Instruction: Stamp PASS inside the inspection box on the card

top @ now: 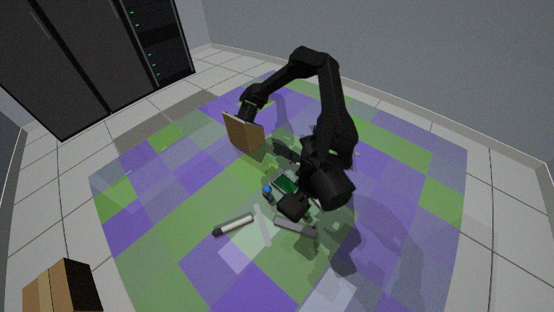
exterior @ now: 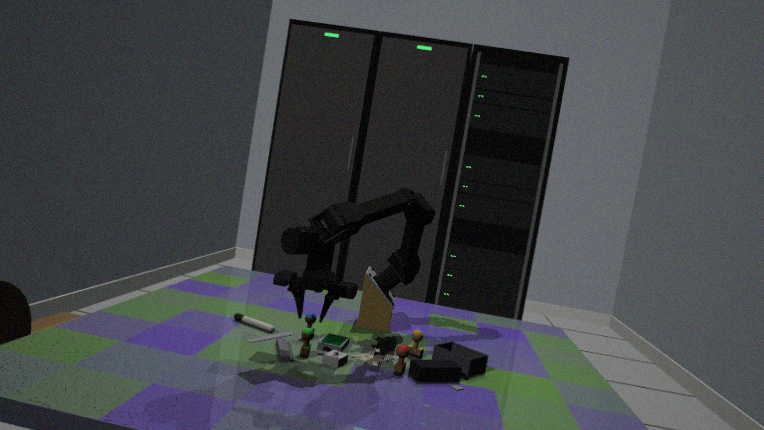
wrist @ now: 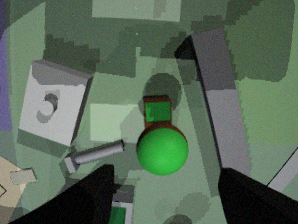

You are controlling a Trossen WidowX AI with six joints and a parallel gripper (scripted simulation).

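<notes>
My gripper tip is 6 cm above the green-knobbed stamp. The rest, counted from my gripper tip: green ink pad 11 cm behind, 5 cm to the left, 8 cm below; grey bar 1 cm ahead, 5 cm to the right, 8 cm below; small white block 1 cm ahead, 7 cm to the left, 7 cm below.
</notes>
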